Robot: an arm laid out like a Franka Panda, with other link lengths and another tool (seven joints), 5 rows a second.
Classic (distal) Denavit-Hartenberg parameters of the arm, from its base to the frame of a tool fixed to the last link. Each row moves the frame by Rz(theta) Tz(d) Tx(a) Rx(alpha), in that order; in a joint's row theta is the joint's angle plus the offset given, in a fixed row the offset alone. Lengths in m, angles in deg.
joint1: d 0.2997; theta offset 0; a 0; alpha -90
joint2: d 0; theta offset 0; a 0; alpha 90
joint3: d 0.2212; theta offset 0; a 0.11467; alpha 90
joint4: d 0; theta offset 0; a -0.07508; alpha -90
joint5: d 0.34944; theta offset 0; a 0; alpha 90
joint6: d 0; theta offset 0; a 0.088; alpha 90
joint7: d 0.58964; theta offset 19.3; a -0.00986; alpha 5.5
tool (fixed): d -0.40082; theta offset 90; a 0; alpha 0
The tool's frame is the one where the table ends.
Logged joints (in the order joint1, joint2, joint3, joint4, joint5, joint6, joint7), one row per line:
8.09 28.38 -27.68 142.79 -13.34 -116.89 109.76
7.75 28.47 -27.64 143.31 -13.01 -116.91 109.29
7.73 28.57 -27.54 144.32 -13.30 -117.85 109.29
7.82 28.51 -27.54 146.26 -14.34 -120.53 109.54
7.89 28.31 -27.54 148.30 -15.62 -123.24 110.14
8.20 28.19 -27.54 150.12 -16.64 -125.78 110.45
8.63 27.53 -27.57 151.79 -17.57 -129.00 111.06
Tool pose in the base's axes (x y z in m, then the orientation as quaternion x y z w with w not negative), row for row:
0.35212 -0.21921 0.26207 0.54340 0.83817 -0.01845 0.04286
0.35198 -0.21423 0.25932 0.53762 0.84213 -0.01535 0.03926
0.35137 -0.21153 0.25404 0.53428 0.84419 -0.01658 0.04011
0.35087 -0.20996 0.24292 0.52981 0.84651 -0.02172 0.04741
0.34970 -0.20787 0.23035 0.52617 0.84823 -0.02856 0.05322
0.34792 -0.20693 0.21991 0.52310 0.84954 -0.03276 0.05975
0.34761 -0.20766 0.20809 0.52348 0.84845 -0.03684 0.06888
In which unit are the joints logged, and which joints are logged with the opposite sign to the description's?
The joints are logged in degrees. Opposite sign: joint1, joint2, joint4, joint6.
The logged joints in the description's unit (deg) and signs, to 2 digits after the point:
-8.09 -28.38 -27.68 -142.79 -13.34 116.89 109.76
-7.75 -28.47 -27.64 -143.31 -13.01 116.91 109.29
-7.73 -28.57 -27.54 -144.32 -13.30 117.85 109.29
-7.82 -28.51 -27.54 -146.26 -14.34 120.53 109.54
-7.89 -28.31 -27.54 -148.30 -15.62 123.24 110.14
-8.20 -28.19 -27.54 -150.12 -16.64 125.78 110.45
-8.63 -27.53 -27.57 -151.79 -17.57 129.00 111.06

